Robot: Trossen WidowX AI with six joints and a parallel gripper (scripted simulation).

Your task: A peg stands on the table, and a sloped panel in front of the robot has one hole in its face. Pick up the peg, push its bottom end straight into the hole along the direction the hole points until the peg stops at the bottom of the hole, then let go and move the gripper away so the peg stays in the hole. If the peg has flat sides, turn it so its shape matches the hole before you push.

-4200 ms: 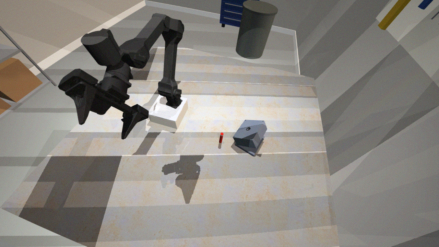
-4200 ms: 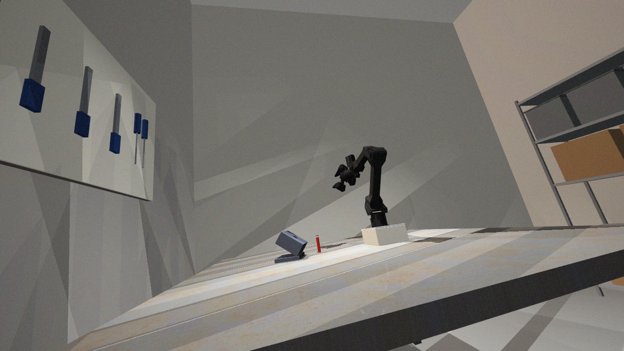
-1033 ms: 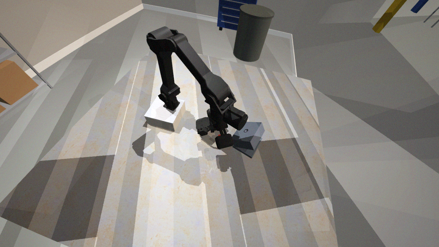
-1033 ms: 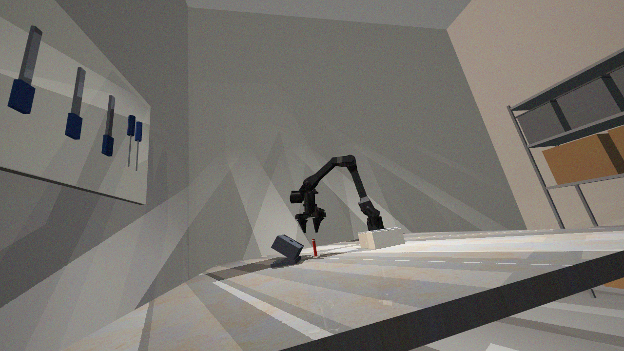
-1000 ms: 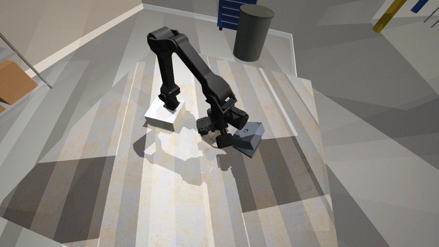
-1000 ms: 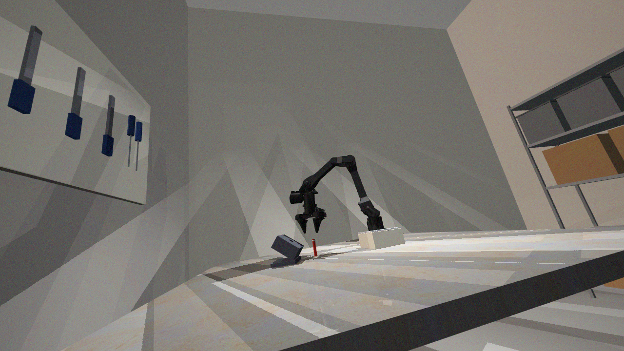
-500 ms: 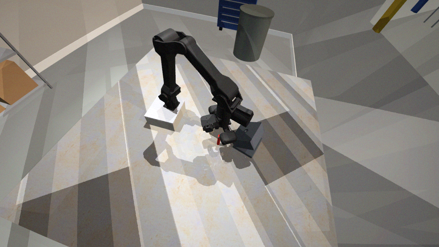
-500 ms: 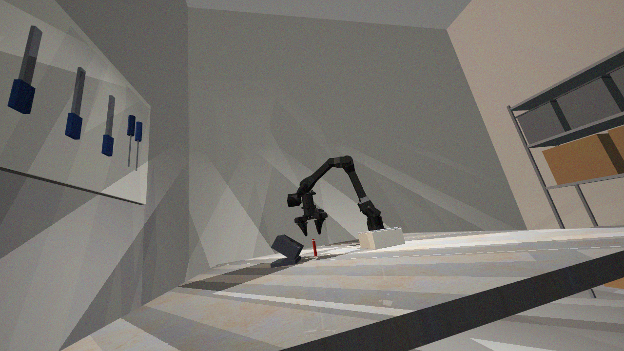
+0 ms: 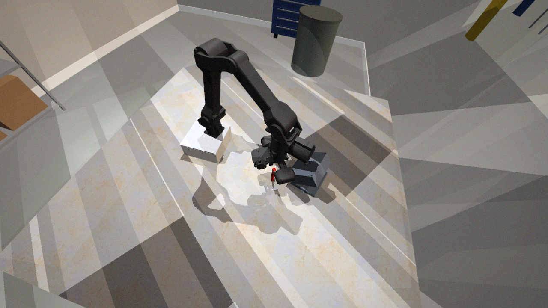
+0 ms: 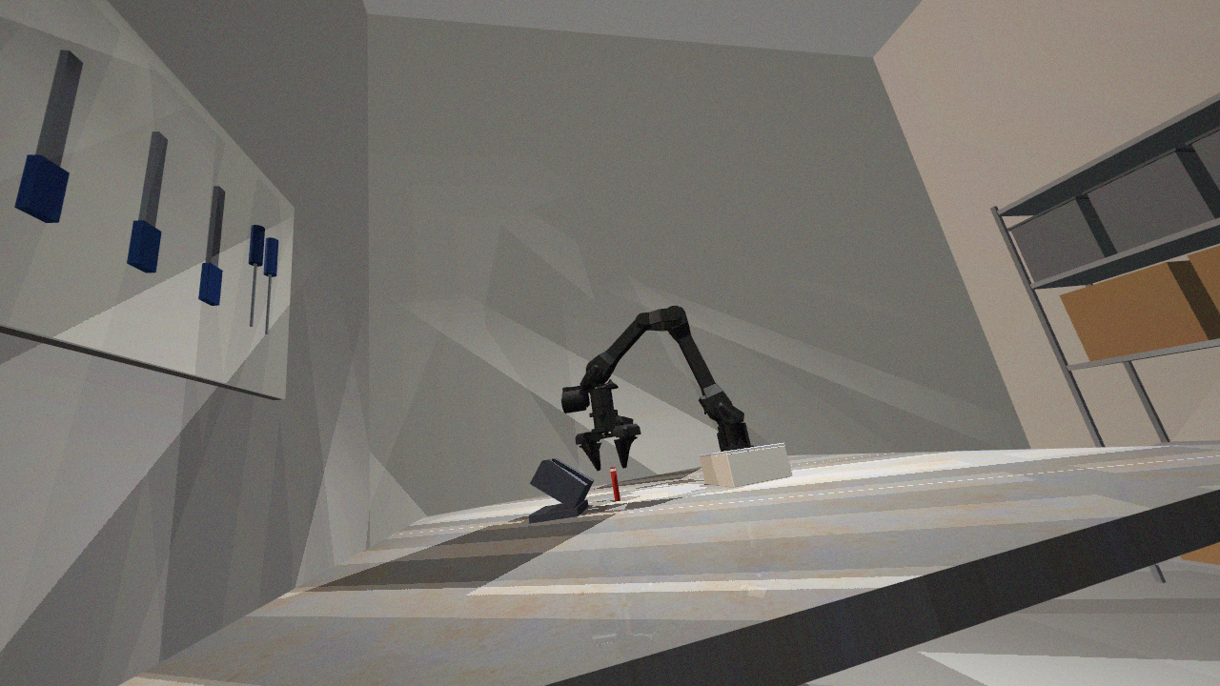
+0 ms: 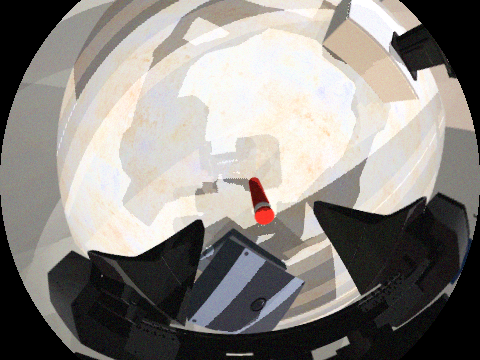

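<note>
Now: gripper tip 20 mm above the red peg. Also, from my gripper tip: grey sloped panel (110 mm ahead, 80 mm to the left, 10 mm below).
</note>
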